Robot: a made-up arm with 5 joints. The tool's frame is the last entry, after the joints. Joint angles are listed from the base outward. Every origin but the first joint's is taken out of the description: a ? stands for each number. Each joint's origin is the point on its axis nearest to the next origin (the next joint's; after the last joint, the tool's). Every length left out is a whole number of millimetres.
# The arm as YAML. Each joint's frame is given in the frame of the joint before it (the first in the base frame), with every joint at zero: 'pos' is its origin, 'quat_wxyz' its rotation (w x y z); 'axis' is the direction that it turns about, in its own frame. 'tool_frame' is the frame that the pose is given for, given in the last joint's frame.
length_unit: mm
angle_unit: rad
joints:
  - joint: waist
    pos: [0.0, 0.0, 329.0]
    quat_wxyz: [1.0, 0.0, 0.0, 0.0]
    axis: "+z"
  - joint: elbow
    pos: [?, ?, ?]
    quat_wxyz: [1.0, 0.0, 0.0, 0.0]
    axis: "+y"
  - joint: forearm
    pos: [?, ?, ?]
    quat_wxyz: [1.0, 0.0, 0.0, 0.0]
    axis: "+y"
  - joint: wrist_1
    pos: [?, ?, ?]
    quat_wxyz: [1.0, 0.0, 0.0, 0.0]
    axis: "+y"
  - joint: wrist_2
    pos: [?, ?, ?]
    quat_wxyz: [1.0, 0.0, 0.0, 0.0]
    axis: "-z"
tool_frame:
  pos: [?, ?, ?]
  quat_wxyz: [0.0, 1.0, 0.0, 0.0]
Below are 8 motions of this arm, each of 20 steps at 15 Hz.
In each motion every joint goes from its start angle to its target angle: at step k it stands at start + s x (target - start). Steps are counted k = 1, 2, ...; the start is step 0. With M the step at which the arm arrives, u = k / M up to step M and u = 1 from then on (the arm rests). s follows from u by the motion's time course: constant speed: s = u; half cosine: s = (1 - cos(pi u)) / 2; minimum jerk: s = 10 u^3 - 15 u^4 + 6 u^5.
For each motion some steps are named. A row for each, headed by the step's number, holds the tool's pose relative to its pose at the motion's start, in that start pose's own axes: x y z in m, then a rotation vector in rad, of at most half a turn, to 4 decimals.
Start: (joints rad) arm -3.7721 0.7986 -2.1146 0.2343 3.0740
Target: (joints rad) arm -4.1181 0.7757 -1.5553 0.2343 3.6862
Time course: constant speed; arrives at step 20
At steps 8, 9, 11, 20:
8: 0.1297 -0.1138 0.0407 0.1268 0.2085 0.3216
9: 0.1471 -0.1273 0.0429 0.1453 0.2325 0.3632
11: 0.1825 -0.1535 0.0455 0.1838 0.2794 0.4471
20: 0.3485 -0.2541 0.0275 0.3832 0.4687 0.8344

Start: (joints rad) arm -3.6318 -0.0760 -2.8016 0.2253 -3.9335
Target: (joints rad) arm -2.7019 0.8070 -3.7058 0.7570 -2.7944
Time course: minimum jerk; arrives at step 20
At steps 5, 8, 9, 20:
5: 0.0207 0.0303 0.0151 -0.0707 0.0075 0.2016
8: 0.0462 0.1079 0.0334 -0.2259 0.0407 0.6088
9: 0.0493 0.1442 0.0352 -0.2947 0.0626 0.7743
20: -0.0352 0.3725 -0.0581 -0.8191 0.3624 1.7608

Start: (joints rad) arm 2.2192 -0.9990 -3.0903 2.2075 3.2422
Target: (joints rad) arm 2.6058 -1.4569 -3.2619 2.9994 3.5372
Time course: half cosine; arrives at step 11
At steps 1, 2, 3, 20:
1: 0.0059 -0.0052 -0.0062 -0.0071 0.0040 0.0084
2: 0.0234 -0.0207 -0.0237 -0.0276 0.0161 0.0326
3: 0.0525 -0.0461 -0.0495 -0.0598 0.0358 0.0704
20: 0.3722 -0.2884 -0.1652 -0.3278 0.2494 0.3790

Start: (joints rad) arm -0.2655 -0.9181 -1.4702 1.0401 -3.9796
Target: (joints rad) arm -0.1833 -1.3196 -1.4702 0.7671 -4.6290
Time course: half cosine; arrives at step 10
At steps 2, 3, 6, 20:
2: -0.0017 -0.0007 -0.0307 0.0442 -0.0475 -0.0635
3: -0.0021 -0.0006 -0.0665 0.0990 -0.0991 -0.1362
6: 0.0141 0.0096 -0.2127 0.3587 -0.2685 -0.4181
20: 0.0466 0.0282 -0.3230 0.5955 -0.3497 -0.6143

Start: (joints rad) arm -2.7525 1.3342 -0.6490 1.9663 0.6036
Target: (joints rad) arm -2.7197 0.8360 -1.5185 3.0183 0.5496
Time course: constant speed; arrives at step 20
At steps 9, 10, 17, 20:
9: -0.1873 0.1246 -0.1032 0.0727 0.1223 -0.0118
10: -0.2118 0.1404 -0.1055 0.0805 0.1361 -0.0131
17: -0.3863 0.2514 -0.0640 0.1335 0.2333 -0.0229
20: -0.4560 0.2948 -0.0156 0.1554 0.2755 -0.0273

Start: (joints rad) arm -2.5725 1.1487 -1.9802 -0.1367 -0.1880
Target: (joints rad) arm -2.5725 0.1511 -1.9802 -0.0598 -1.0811
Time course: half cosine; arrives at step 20
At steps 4, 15, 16, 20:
4: 0.0729 0.0139 -0.0409 -0.0201 0.0856 -0.0852
15: 0.4621 0.0879 -0.5664 -0.4335 0.6776 -0.7219
16: 0.4730 0.0900 -0.6104 -0.4769 0.7093 -0.7596
20: 0.4876 0.0928 -0.6940 -0.5633 0.7652 -0.8275

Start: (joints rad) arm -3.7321 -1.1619 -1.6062 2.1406 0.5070
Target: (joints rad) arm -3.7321 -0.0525 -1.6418 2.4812 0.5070
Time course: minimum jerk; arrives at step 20
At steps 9, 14, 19, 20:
9: 0.1548 -0.0860 0.1766 -0.2794 -0.5031 0.0000
14: 0.2323 -0.1290 0.4146 -0.5748 -1.0348 0.0000
19: 0.2369 -0.1316 0.5082 -0.6860 -1.2350 0.0000
20: 0.2368 -0.1315 0.5089 -0.6868 -1.2365 0.0000

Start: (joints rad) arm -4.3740 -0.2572 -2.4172 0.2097 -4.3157
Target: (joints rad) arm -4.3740 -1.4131 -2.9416 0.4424 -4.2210
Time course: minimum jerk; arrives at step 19
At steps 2, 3, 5, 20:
2: -0.0044 -0.0106 -0.0074 0.0132 -0.0055 0.0009
3: -0.0136 -0.0324 -0.0234 0.0409 -0.0172 0.0029
5: -0.0499 -0.1192 -0.0985 0.1570 -0.0668 0.0111
20: -0.1266 -0.3022 -1.2206 1.3076 -0.6221 0.0776

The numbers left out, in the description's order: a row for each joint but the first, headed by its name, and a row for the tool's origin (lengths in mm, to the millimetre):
elbow: 0.0 0.0 0.0
forearm: 65.0 0.0 347.0
wrist_1: 99.0 0.0 -436.0
wrist_2: 99.0 0.0 -127.0
tool: 0.0 0.0 0.0

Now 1 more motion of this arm.
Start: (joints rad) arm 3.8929 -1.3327 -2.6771 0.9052 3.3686
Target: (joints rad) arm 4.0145 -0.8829 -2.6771 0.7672 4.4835
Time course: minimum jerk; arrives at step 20
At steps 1, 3, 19, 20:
1: 0.0002 -0.0002 0.0004 0.0001 0.0004 0.0014
3: 0.0043 -0.0037 0.0095 0.0019 0.0081 0.0329
19: 0.2396 -0.1230 0.3097 0.2163 0.2523 1.2237
20: 0.2399 -0.1232 0.3100 0.2167 0.2525 1.2251

